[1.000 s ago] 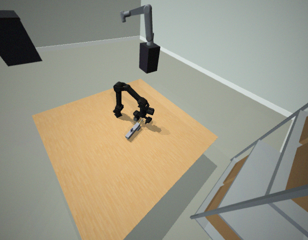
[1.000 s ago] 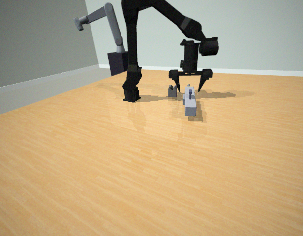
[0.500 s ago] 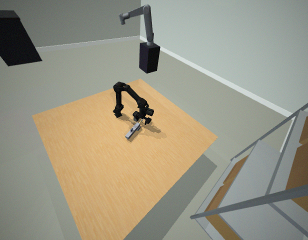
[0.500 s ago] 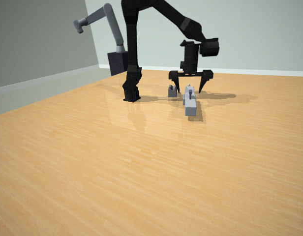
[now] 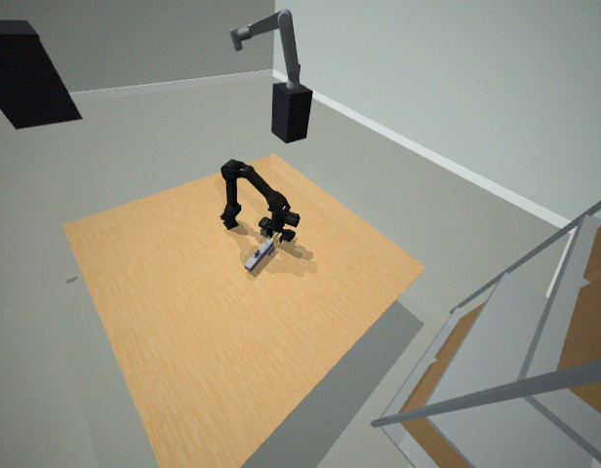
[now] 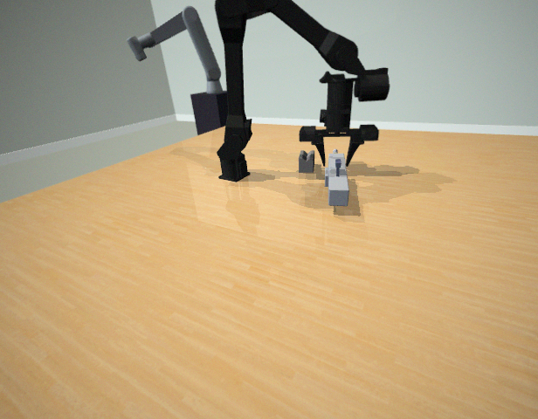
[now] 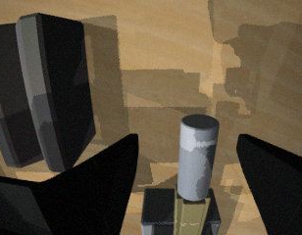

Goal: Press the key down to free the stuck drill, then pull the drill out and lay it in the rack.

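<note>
Now: the drill 1 cm ahead of my gripper tip, 4 cm to the right of it and 3 cm above it. Also, from my gripper tip: rack: 8 cm behind; dark key: 6 cm ahead, 15 cm to the right, 4 cm above; light grey block: 5 cm ahead, 13 cm to the right, 2 cm above.
</note>
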